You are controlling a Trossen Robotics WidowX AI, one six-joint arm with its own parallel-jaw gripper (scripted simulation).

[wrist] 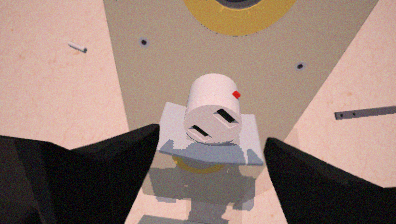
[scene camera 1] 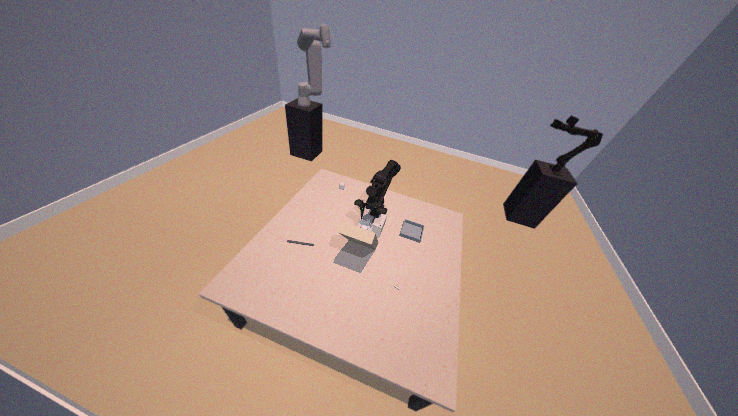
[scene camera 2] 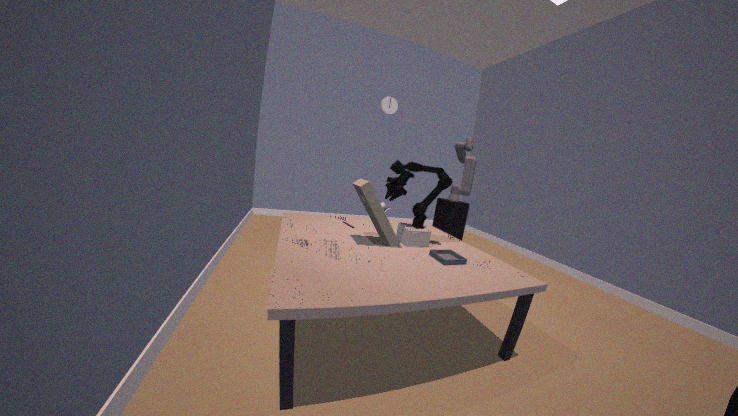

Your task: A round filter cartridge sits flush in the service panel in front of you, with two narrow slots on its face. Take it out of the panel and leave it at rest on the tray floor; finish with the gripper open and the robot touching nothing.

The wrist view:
my gripper
round filter cartridge
service panel
